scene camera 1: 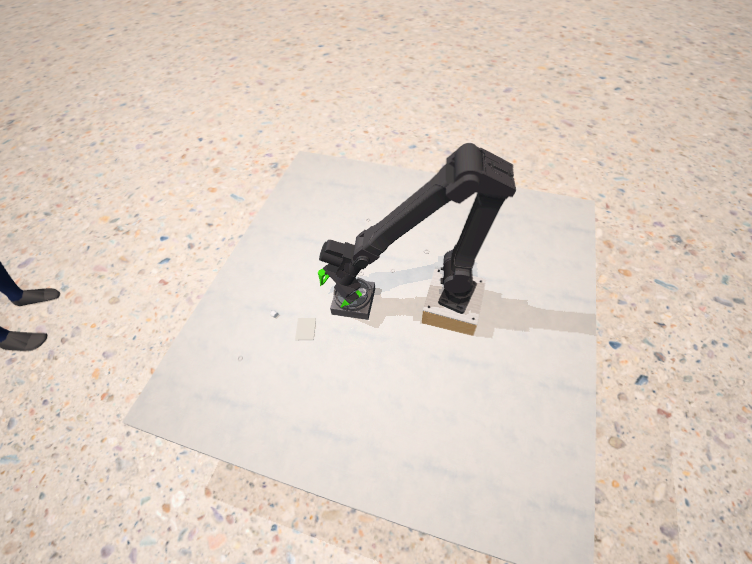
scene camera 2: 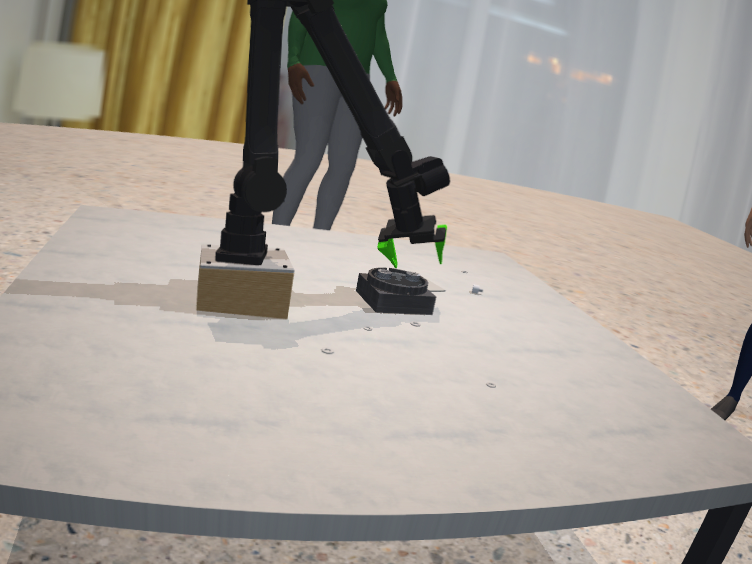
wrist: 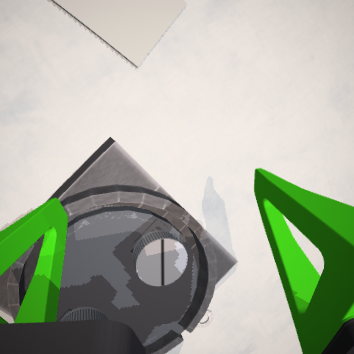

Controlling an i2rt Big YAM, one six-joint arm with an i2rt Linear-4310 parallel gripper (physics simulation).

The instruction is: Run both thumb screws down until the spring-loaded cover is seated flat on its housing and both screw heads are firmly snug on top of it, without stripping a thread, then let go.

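Where they show: gripper, between the fingertips: [scene camera 1: 331, 295] [scene camera 2: 418, 264] [wrist: 155, 193]; arm's base, origin of its link: [scene camera 1: 457, 294] [scene camera 2: 241, 256].
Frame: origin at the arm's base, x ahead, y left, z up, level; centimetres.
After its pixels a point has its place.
The dark square housing [scene camera 1: 349, 313] @[x 29.2, y 18.4, z -5.9 cm] [scene camera 2: 403, 302] @[x 32.3, y 6.2, z -6.0 cm] [wrist: 115, 167] @[x 34.6, y 18.9, z -4.4 cm] stands on the table, with a raised round rim around the grey cover [wrist: 90, 255] @[x 30.9, y 15.4, z -3.2 cm]. One thumb screw [wrist: 149, 265] @[x 33.6, y 13.7, z -1.9 cm] shows its bright slotted head right of the cover's middle in the wrist view, with the slot upright in the picture. A second thumb screw [wrist: 85, 315] @[x 29.0, y 12.8, z -2.1 cm] shows part of its knurled edge; the gripper body hides the rest. How high the heads and cover sit cannot be told. My gripper [scene camera 2: 418, 264] @[x 35.7, y 17.6, z -0.9 cm] [wrist: 155, 193] @[x 35.7, y 17.6, z -0.9 cm] is open and empty, above the housing, its green fingers on either side of the slotted head and apart from it.
A thin beige plate [scene camera 1: 305, 329] @[x 40.0, y 29.0, z -8.1 cm] [wrist: 135, 30] @[x 40.2, y 26.0, z -8.1 cm] lies beside the housing. A small silver part [scene camera 1: 274, 314] @[x 51.7, y 29.5, z -6.7 cm] [scene camera 2: 476, 290] @[x 52.2, y 28.1, z -7.5 cm] lies beyond it. Several small rings lie about the table, including one ring [scene camera 2: 327, 350] @[x 17.6, y -19.0, z -8.1 cm] and another ring [scene camera 2: 490, 384] @[x 44.6, y -23.5, z -8.2 cm]. The arm stands on a wooden block [scene camera 1: 448, 322] @[x -0.9, y 8.5, z -3.8 cm] [scene camera 2: 244, 292] @[x 2.1, y -8.1, z -4.1 cm].
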